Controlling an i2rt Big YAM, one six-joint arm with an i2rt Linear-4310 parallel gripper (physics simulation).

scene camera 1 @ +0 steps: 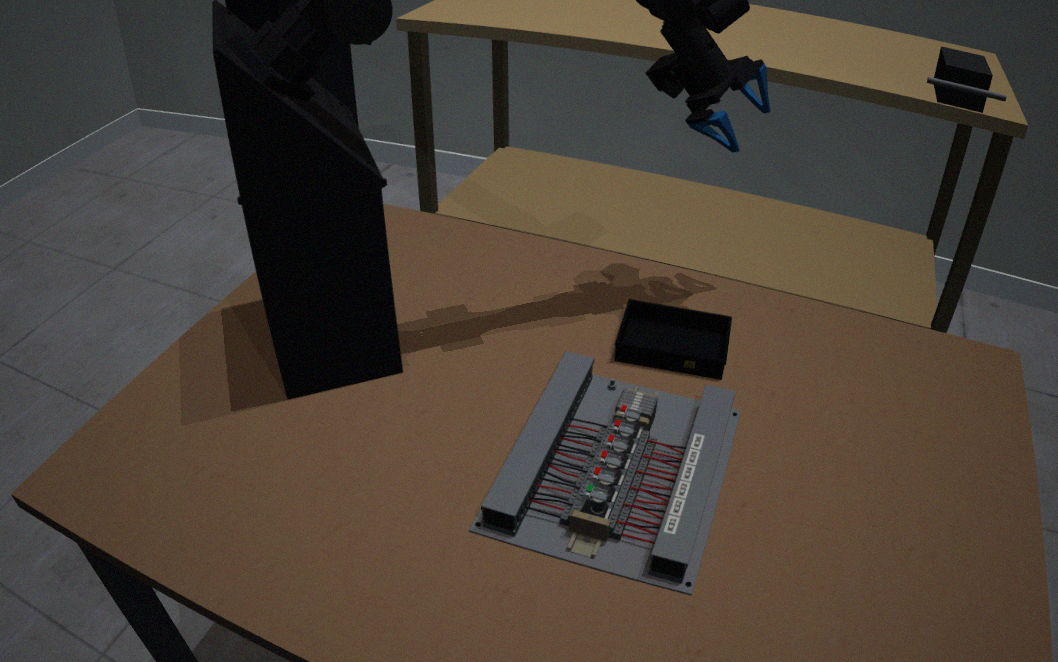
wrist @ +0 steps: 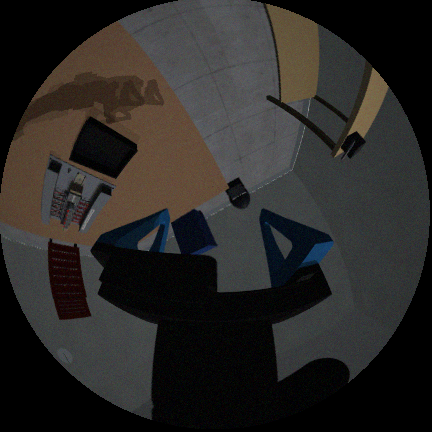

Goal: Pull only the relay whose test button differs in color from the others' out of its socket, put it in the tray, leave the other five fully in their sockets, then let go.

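Places are measured from the arm's base along level axes (x ahead, y left, z up), in metres.
Where they show: gripper, fingertip midpoint: (scene camera 1: 752, 131) (wrist: 214, 213); arm's base, link origin: (scene camera 1: 267, 73).
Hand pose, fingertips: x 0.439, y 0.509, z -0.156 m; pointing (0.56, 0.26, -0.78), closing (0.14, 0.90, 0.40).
Note:
Each offset is from my fingertips to the top centre of the thing. "spot": to the spot under its first point. Level surfaces: height alone.
In the scene view, the relay with the green test button @[0.546 m right, 0.057 m ahead, 0.224 m down] (scene camera 1: 589, 487) is at the near end of a row on the grey panel @[0.447 m right, 0.034 m ahead, 0.283 m down] (scene camera 1: 538, 528) (wrist: 93, 186). It is seated in the row beside a beige end block @[0.564 m right, 0.061 m ahead, 0.253 m down] (scene camera 1: 590, 523). The other five relays have red buttons, such as the far one @[0.410 m right, 0.026 m ahead, 0.224 m down] (scene camera 1: 623, 408), and stand in line behind it. The black tray @[spot: 0.237 m right, 0.007 m ahead, 0.282 m down] (scene camera 1: 671, 364) (wrist: 95, 168) sits past the panel's far end, with no relay visible in it. My gripper (scene camera 1: 751, 130) (wrist: 214, 213) is open and empty, its blue fingers wide apart, high beyond the tray. Relay details are too small in the wrist view.
Grey wire ducts @[0.469 m right, 0.064 m back, 0.251 m down] (scene camera 1: 538, 437) @[0.424 m right, 0.132 m ahead, 0.251 m down] (scene camera 1: 692, 484) flank the relay row, with red and black wires between. The black arm stand (scene camera 1: 327, 288) rises from the table @[0.294 m down] (scene camera 1: 881, 484) at the left. A bench (scene camera 1: 499, 35) with a black box (scene camera 1: 962, 74) stands behind.

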